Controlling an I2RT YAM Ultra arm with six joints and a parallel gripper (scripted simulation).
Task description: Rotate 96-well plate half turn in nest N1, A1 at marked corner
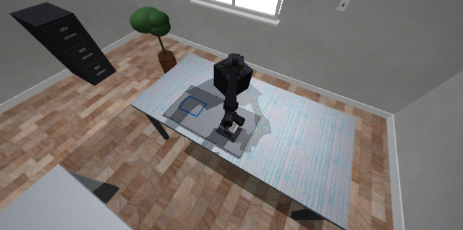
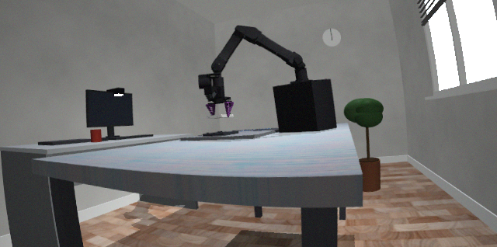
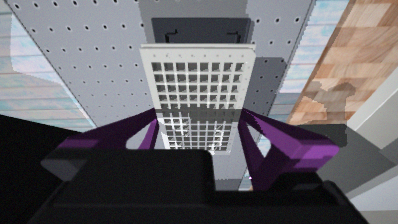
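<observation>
My gripper is now 90 mm above the dark plate nest N1. From my hand the other things lie so: white 96-well plate right at my hand.
</observation>
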